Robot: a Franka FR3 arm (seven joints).
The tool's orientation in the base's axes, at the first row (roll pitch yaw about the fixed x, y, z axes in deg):
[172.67, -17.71, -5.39]
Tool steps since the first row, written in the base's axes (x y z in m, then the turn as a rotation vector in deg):
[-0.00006, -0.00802, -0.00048, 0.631, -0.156, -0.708]
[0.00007, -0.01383, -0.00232, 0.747, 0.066, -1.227]
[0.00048, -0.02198, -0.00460, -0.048, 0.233, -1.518]
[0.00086, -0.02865, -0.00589, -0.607, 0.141, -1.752]
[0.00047, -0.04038, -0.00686, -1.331, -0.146, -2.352]
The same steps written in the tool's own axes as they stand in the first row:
[0.00051, 0.00784, 0.00168, 0.397, -0.016, 0.875]
[0.00060, 0.01331, 0.00436, 0.329, -0.313, 1.364]
[0.00102, 0.02100, 0.00790, -0.528, -0.407, 1.384]
[0.00159, 0.02736, 0.01026, -1.121, -0.272, 1.458]
[0.00197, 0.03883, 0.01289, -1.965, 0.033, 1.861]

